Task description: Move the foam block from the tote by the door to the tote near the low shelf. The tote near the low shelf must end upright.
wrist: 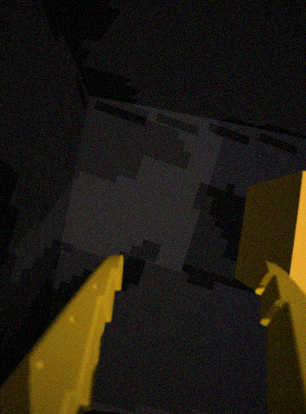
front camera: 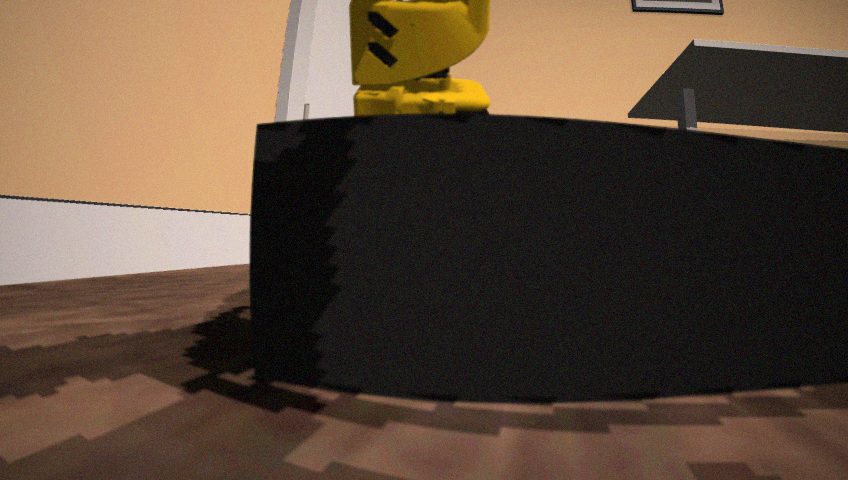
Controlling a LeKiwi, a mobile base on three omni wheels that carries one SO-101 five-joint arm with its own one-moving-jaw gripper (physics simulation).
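Frame: origin at the arm's base, x back, y right, z up, level; centimetres.
Seen in the pictures: end effector, tool point: (wrist: pixel 122 267).
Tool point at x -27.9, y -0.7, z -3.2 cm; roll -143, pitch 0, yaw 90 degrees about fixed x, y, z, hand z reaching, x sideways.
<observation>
A point is followed by its place in that frame.
A black tote (front camera: pixel 535 255) @[x -16.5, y 3.7, z -3.7 cm] stands upright right in front of the base in the front camera view; its dark floor (wrist: pixel 140 200) @[x -30.7, y -0.3, z -8.6 cm] and walls fill the wrist view. The yellow-orange foam block (wrist: pixel 270 230) @[x -29.3, y 6.4, z -5.8 cm] lies inside it, at the right edge of the wrist view, partly cut off and partly behind the right jaw's tip. My gripper (wrist: pixel 192 270) is open, with a wide V-shaped gap between its jaws. It reaches down into the tote, and the block is not between the jaws. The jaws are hidden behind the tote wall in the front camera view, where the yellow arm (front camera: pixel 422 53) @[x -19.9, y -0.2, z 5.0 cm] shows above the rim.
A grey low shelf or table (front camera: pixel 767 89) @[x -110.8, y 140.3, z 60.6 cm] stands behind the tote at the right. A white door frame (front camera: pixel 297 59) @[x -73.2, y -26.4, z 32.9 cm] is behind at the left, beside an orange wall (front camera: pixel 136 101) @[x -43.7, y -38.3, z 13.8 cm] with a white baseboard (front camera: pixel 119 243) @[x -41.7, y -37.5, z -5.0 cm]. Wooden floor (front camera: pixel 119 416) @[x -13.4, y -9.4, z -8.9 cm] lies in front. A picture frame (front camera: pixel 678 10) @[x -163.1, y 145.6, z 130.7 cm] hangs above.
</observation>
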